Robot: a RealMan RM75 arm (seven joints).
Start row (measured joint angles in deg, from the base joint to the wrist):
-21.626, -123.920, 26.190, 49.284, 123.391, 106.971, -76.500
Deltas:
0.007, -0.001, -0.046, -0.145, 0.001, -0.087, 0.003
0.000, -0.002, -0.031, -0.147, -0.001, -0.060, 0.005
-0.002, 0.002, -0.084, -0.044, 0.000, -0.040, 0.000
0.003, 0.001, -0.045, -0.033, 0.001, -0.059, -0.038
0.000, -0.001, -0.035, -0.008, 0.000, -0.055, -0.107
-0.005, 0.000, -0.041, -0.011, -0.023, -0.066, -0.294
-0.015, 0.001, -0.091, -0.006, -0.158, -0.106, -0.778
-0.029, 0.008, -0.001, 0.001, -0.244, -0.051, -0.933
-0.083, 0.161, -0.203, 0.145, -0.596, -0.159, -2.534
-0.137, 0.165, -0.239, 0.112, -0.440, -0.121, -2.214
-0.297, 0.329, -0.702, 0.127, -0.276, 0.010, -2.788
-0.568, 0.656, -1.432, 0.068, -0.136, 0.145, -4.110
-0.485, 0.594, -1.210, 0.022, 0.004, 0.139, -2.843
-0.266, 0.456, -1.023, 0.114, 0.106, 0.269, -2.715
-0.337, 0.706, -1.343, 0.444, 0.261, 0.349, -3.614
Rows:
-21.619, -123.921, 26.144, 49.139, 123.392, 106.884, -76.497
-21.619, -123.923, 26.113, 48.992, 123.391, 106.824, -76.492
-21.621, -123.921, 26.029, 48.948, 123.391, 106.784, -76.492
-21.618, -123.920, 25.984, 48.915, 123.392, 106.725, -76.530
-21.618, -123.921, 25.949, 48.907, 123.392, 106.670, -76.637
-21.623, -123.921, 25.908, 48.896, 123.369, 106.604, -76.931
-21.638, -123.920, 25.817, 48.890, 123.211, 106.498, -77.709
-21.667, -123.912, 25.816, 48.891, 122.967, 106.447, -78.642
-21.750, -123.751, 25.613, 49.036, 122.371, 106.288, -81.176
-21.887, -123.586, 25.374, 49.148, 121.931, 106.167, -83.390
-22.184, -123.257, 24.672, 49.275, 121.655, 106.177, -86.178
-22.752, -122.601, 23.240, 49.343, 121.519, 106.322, -90.288
-23.237, -122.007, 22.030, 49.365, 121.523, 106.461, -93.131
-23.503, -121.551, 21.007, 49.479, 121.629, 106.730, -95.846
-23.840, -120.845, 19.664, 49.923, 121.890, 107.079, -99.460

